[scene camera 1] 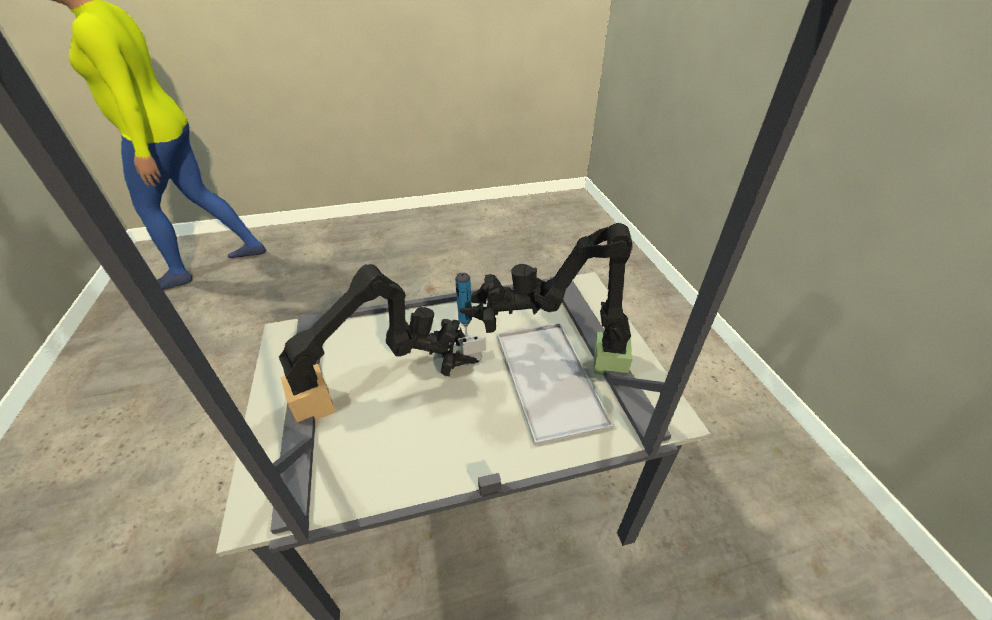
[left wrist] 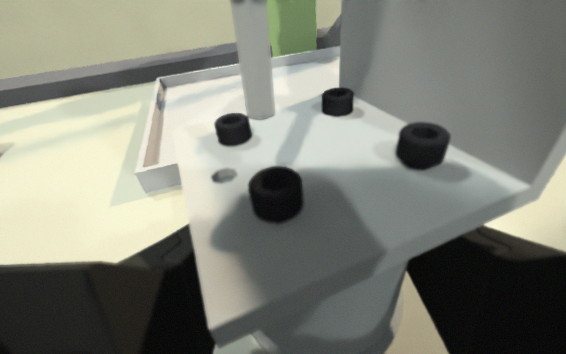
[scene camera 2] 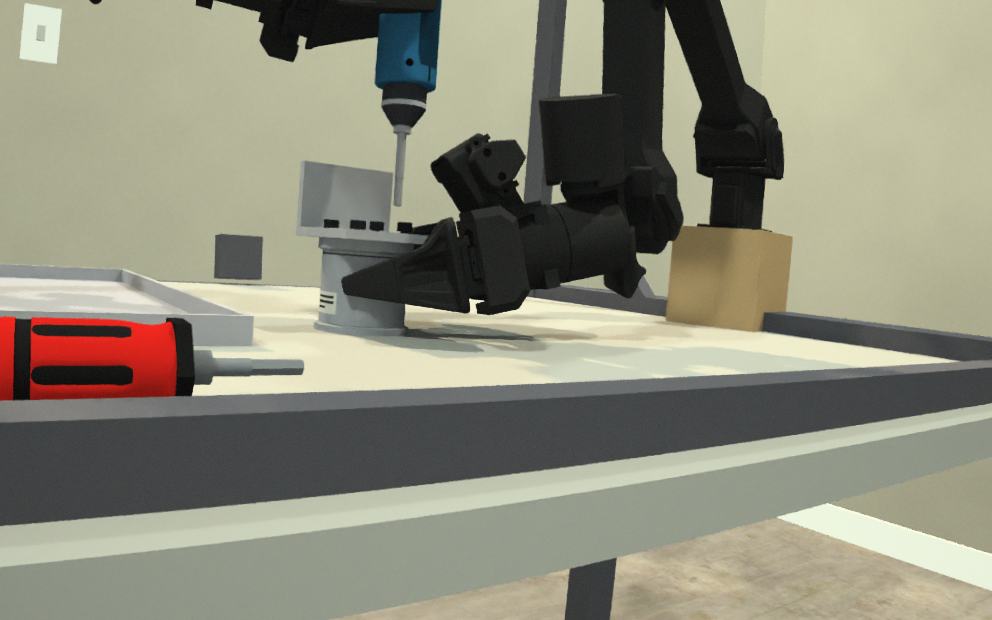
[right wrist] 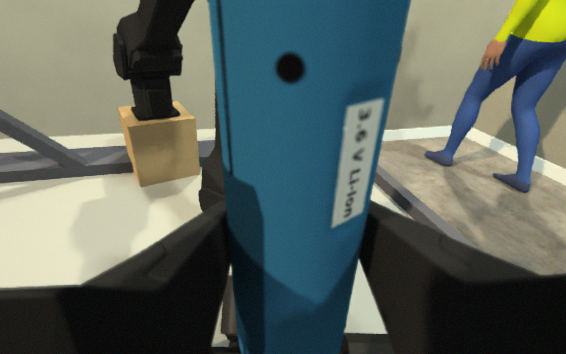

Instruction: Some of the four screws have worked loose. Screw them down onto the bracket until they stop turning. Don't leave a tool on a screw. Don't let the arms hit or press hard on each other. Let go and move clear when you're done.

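Seen in the pictures: left gripper, between the fingertips: (scene camera 1: 477,352) (left wrist: 312,206) (scene camera 2: 337,286); right gripper, between the fingertips: (scene camera 1: 460,305) (scene camera 2: 427,15) (right wrist: 292,211); left arm's base, origin of its link: (scene camera 1: 303,382) (right wrist: 155,112); right arm's base, origin of its link: (scene camera 1: 614,345).
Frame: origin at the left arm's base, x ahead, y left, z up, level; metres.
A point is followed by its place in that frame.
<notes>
A blue electric screwdriver (scene camera 1: 463,296) @(x 0.457, y -0.067, z 0.159 m) (scene camera 2: 406,54) @(x 0.481, y -0.032, z 0.075 m) (right wrist: 300,150) @(x 0.482, y -0.061, z 0.147 m) is upright in my right gripper (right wrist: 292,211) @(x 0.456, y -0.042, z 0.109 m), which is shut on it. Its bit (scene camera 2: 400,164) @(x 0.470, y -0.042, z 0.007 m) (left wrist: 257,65) @(x 0.466, y -0.043, z -0.011 m) points down, its tip a little above the bracket, off the screw heads. The grey L-shaped bracket (scene camera 2: 343,193) @(x 0.475, y -0.091, z -0.013 m) (left wrist: 340,185) @(x 0.460, y -0.056, z -0.038 m) lies on a round grey base (scene camera 2: 362,310) @(x 0.495, y -0.041, z -0.089 m) (left wrist: 325,305) @(x 0.453, y -0.045, z -0.066 m). My left gripper (left wrist: 300,282) is shut on that base under the bracket. Black screws stand near left (left wrist: 276,195) @(x 0.458, y -0.039, z -0.031 m), far left (left wrist: 233,130) @(x 0.492, y -0.046, z -0.033 m), far right (left wrist: 337,102) @(x 0.486, y -0.079, z -0.034 m) and right (left wrist: 423,146) @(x 0.453, y -0.072, z -0.032 m); how far each is seated is unclear.
A red screwdriver (scene camera 2: 95,358) @(x 0.734, y 0.112, z -0.085 m) lies near the table edge in scene camera 2. A shallow tray (scene camera 1: 536,441) @(x 0.478, y -0.418, z -0.089 m) (scene camera 2: 234,329) @(x 0.603, y -0.019, z -0.096 m) (left wrist: 159,180) @(x 0.590, y -0.027, z -0.098 m) is beside the base. Dark frame posts (scene camera 1: 746,197) @(x 0.716, y -0.574, z 0.606 m) rise at the table. A person (scene camera 1: 131,80) stands behind it.
</notes>
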